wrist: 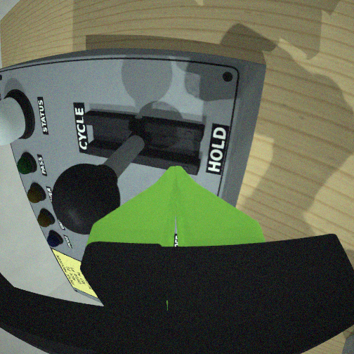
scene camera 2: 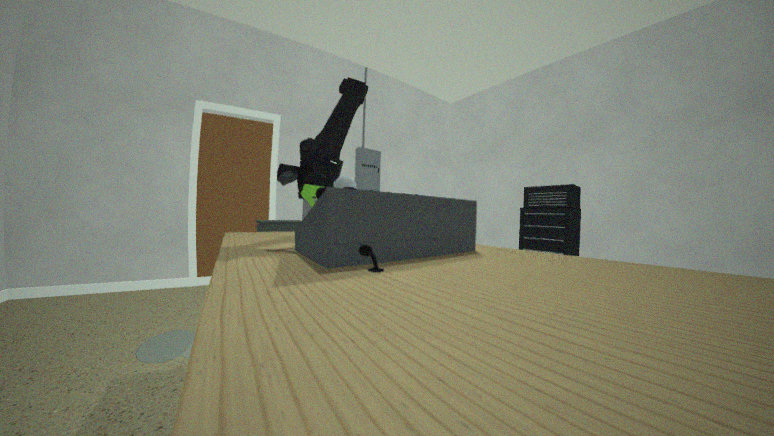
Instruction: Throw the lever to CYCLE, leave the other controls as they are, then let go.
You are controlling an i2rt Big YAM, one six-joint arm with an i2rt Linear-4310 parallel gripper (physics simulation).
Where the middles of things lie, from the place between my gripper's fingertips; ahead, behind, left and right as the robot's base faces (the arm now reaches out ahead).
Scene:
Now: hand 40 mm short of the lever (wrist: 83, 193), 20 mm to the right of it and 10 mm below it. From my hand the other things lie so: grey control box (wrist: 199, 110) 110 mm ahead, 220 mm to the left, 30 mm below.

